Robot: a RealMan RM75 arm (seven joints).
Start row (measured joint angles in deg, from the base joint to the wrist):
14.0, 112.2, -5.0, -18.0, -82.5, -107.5, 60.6
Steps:
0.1, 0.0, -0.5, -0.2, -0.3, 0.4, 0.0
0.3, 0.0, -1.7, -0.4, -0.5, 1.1, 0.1
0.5, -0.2, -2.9, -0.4, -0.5, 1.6, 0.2
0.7, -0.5, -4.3, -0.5, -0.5, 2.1, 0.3
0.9, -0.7, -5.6, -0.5, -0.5, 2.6, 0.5
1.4, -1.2, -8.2, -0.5, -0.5, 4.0, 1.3
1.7, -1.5, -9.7, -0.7, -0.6, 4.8, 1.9
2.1, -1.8, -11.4, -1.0, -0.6, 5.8, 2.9
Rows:
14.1, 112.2, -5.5, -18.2, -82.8, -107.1, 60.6
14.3, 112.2, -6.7, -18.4, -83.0, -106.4, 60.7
14.5, 112.0, -7.9, -18.4, -83.0, -105.9, 60.8
14.7, 111.7, -9.3, -18.5, -83.0, -105.4, 60.9
14.9, 111.5, -10.6, -18.5, -83.0, -104.9, 61.1
15.4, 111.0, -13.2, -18.5, -83.0, -103.5, 61.9
15.7, 110.7, -14.7, -18.7, -83.1, -102.7, 62.5
16.1, 110.4, -16.4, -19.0, -83.1, -101.7, 63.5

